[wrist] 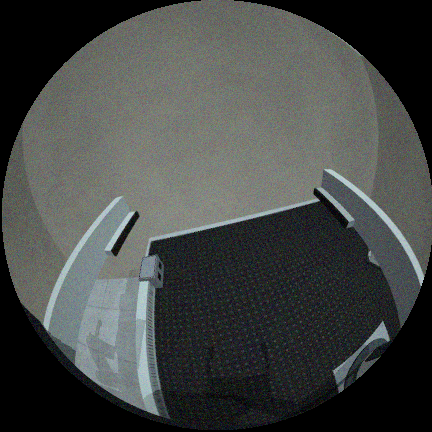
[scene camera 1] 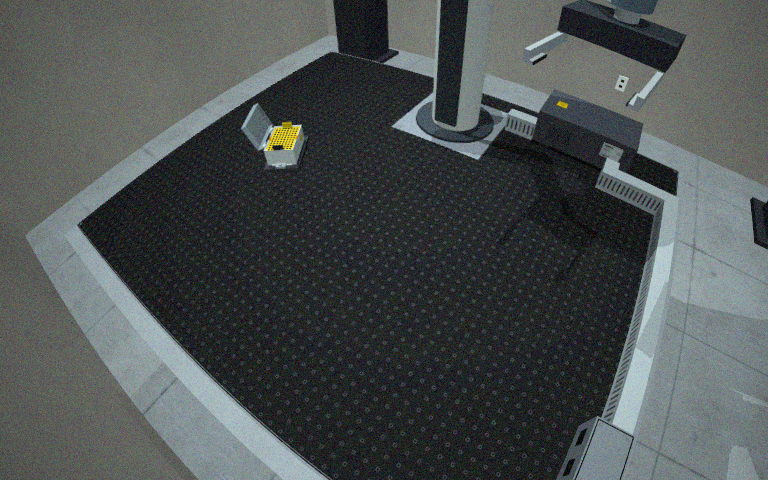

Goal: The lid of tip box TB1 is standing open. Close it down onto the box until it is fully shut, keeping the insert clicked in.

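Frame: origin at the arm's base, x up, y ahead, z left, level; centimetres.
Seen in the pictures: gripper, between the fingertips: (wrist: 223, 189) (scene camera 1: 579, 77); arm's base, origin of its link: (scene camera 1: 454, 123).
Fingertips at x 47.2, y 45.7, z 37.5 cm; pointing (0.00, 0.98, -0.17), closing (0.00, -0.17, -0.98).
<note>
Offsets run from my fingertips to a thing's top centre. "spot": to the spot under its first point.
The tip box TB1 @(dx -39.3, dy -3.5, dz -70.9 cm) (scene camera 1: 281, 156) stands on the dark mat at the upper left in the scene view. Its grey lid @(spot: dx -36.0, dy -0.4, dz -77.4 cm) (scene camera 1: 257, 126) stands open, tilted up and away on the left side. The yellow insert @(dx -38.5, dy -3.5, dz -70.9 cm) (scene camera 1: 285, 137) sits in the box top, with a small yellow tab at its back edge and a small black patch near its front; whether it is clicked in is too small to tell. My gripper (scene camera 1: 584, 80) (wrist: 223, 189) is open, with its fingers wide apart and empty. It hangs high at the upper right, far from the box.
The white arm column (scene camera 1: 477, 67) stands between the box and the gripper. A dark equipment box @(spot: dx -34.4, dy -49.6, dz +2.8 cm) (scene camera 1: 589, 129) lies below the gripper. A grey block @(spot: dx -38.4, dy +28.8, dz +28.9 cm) (scene camera 1: 604, 455) (wrist: 149, 268) stands at the mat's corner. A slotted white rail @(spot: dx -42.4, dy -40.7, dz +19.4 cm) (scene camera 1: 628, 191) runs along the mat's edge.
</note>
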